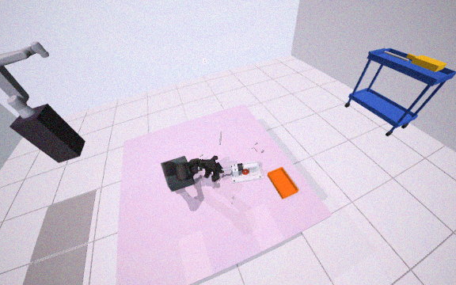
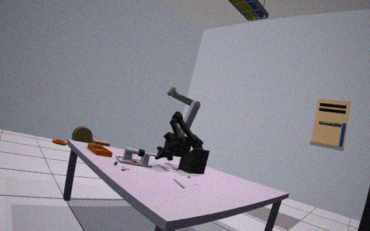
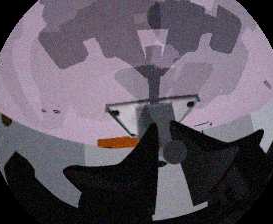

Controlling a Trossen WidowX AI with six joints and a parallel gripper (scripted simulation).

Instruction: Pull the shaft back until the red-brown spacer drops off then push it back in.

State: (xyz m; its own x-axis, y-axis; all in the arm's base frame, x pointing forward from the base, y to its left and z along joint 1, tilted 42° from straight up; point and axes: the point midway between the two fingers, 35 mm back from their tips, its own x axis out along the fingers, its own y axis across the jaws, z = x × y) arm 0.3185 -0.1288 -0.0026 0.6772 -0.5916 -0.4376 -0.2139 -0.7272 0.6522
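The shaft lies 5 cm ahead of my gripper tip, 3 cm above it and 1 cm to the right of it. The rest, counted from my gripper tip: orange tray: 35 cm ahead, 22 cm to the right, 4 cm below.
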